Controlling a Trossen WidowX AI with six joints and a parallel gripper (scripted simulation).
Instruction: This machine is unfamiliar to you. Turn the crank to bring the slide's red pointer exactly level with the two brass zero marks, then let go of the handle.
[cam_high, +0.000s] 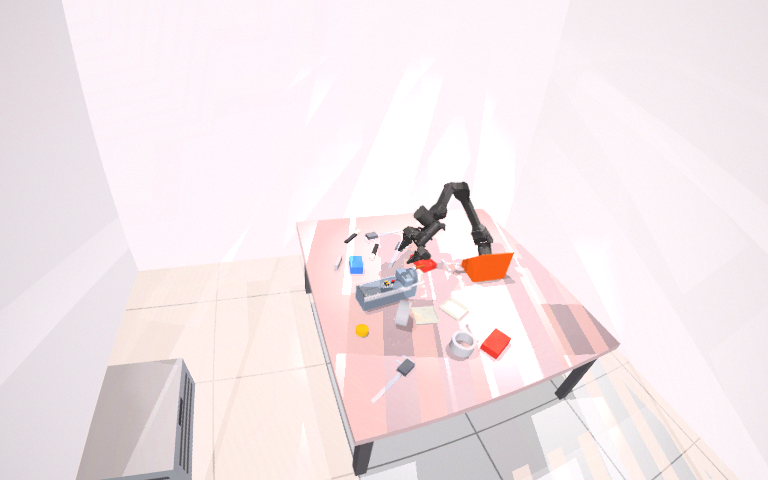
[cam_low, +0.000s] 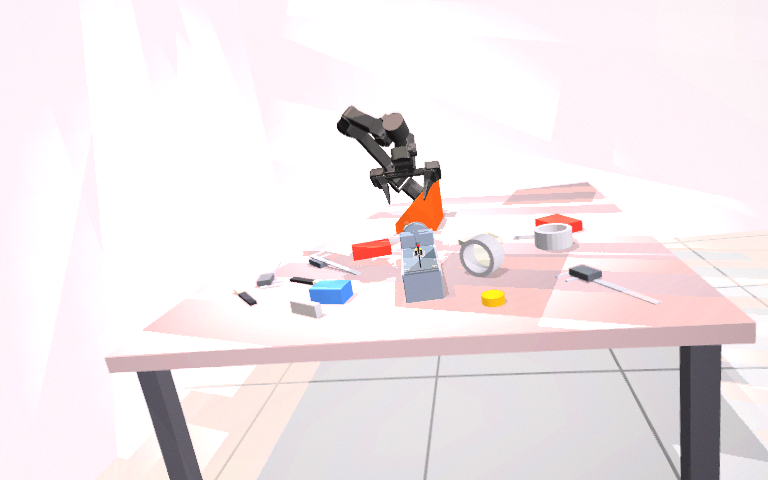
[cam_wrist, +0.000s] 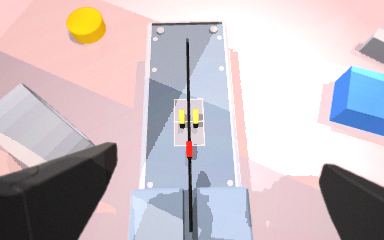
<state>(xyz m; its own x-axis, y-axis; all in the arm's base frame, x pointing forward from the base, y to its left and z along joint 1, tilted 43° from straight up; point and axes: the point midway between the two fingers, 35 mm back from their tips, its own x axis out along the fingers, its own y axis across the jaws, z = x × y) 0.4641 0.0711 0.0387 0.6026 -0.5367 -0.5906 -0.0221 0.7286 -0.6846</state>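
Now: the orange handle 110 mm behind my gripper tip, 30 mm to the right of it and 90 mm below it. Round my gripper tip: red pointer: 30 mm ahead, 20 mm to the left, 120 mm below; then yellow disc: 220 mm ahead, 200 mm to the left, 190 mm below; then blue block: 140 mm ahead, 200 mm to the right, 180 mm below.
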